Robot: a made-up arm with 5 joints. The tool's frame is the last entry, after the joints. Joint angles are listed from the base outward. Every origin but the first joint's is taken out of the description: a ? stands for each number. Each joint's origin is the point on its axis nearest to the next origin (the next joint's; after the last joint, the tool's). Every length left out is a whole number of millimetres.
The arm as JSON. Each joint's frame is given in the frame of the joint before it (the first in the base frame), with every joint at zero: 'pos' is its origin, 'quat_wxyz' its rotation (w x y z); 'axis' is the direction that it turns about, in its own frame. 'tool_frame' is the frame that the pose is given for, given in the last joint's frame.
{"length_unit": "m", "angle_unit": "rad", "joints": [
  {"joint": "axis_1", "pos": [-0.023, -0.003, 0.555], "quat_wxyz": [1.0, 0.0, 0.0, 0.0], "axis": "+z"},
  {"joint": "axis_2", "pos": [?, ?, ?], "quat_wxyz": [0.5, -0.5, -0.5, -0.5], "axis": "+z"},
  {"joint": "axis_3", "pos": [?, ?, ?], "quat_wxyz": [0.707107, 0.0, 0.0, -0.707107], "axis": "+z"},
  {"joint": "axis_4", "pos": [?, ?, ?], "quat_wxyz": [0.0, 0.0, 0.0, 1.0], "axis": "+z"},
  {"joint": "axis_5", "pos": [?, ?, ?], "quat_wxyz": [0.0, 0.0, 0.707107, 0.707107], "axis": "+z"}
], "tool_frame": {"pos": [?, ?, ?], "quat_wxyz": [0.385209, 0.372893, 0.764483, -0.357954]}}
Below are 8 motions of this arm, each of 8 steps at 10 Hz.
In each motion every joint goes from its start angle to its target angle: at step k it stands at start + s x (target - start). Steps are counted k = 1, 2, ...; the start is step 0. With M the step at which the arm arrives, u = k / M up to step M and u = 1 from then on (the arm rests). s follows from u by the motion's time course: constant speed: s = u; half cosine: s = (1 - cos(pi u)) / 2; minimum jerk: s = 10 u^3 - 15 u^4 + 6 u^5.
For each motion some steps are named. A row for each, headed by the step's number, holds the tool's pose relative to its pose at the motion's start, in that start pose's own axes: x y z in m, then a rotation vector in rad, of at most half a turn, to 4 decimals.
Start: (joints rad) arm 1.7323 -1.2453 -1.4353 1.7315 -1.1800
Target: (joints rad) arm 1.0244 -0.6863 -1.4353 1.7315 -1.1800
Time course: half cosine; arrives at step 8
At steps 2, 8:
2: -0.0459 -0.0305 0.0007 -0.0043 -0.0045 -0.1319
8: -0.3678 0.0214 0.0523 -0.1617 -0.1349 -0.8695

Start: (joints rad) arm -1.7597 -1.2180 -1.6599 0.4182 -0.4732
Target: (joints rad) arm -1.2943 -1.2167 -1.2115 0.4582 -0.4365
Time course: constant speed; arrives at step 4
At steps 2, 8:
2: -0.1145 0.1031 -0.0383 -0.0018 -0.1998 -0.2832
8: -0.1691 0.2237 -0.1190 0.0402 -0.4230 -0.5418

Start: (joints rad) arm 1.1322 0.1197 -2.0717 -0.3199 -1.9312
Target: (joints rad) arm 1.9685 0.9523 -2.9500 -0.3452 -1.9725
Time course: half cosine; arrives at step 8
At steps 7, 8:
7: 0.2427 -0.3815 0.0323 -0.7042 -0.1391 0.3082
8: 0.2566 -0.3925 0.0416 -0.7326 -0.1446 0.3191

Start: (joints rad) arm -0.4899 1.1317 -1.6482 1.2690 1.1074
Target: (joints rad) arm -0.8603 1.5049 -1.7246 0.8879 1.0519
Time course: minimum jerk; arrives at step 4
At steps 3, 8:
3: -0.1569 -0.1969 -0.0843 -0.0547 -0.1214 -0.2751
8: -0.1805 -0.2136 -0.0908 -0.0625 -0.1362 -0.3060

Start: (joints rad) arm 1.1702 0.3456 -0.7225 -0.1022 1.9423
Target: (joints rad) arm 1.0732 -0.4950 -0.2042 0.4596 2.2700
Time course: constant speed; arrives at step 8
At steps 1, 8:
1: 0.0223 0.0100 0.0011 -0.0601 0.0005 -0.0012
8: 0.1523 0.0398 0.0355 -0.4826 -0.0190 0.0020

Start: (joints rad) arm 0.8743 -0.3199 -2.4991 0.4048 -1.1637
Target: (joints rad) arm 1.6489 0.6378 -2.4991 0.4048 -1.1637
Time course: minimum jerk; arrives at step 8
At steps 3, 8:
3: -0.0672 0.0854 -0.2040 -0.0029 -0.3153 -0.1234
8: 0.2459 0.1821 -0.7428 0.1384 -1.1849 -0.2168

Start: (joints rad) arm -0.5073 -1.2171 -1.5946 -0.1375 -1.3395
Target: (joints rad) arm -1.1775 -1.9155 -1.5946 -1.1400 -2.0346
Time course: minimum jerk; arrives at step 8
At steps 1, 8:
1: 0.0039 -0.0062 0.0072 0.0059 0.0265 0.0220
8: 0.4990 -0.3052 0.1214 0.1133 1.6470 1.2997

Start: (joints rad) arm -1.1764 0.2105 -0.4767 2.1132 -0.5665
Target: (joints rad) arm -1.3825 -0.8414 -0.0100 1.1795 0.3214
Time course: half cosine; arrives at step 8
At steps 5, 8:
5: -0.0327 0.1701 0.0405 -0.8763 -0.5398 0.6690
8: -0.0694 0.2358 0.0467 -1.1507 -0.9595 0.9538

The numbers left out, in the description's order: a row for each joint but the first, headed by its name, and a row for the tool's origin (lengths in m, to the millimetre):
axis_2: -0.028 -0.024 0.0
axis_3: 0.207 0.051 0.0
axis_4: -0.135 -0.554 0.0
axis_5: 0.045 0.042 0.0
tool: -0.009 -0.026 0.0

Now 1 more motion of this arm.
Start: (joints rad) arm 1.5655 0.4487 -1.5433 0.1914 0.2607
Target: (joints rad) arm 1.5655 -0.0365 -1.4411 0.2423 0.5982
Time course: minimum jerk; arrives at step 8
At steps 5, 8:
5: 0.2054 -0.0419 0.0105 -0.2359 -0.2438 0.0490
8: 0.2826 -0.0459 0.0247 -0.3164 -0.3457 0.0590

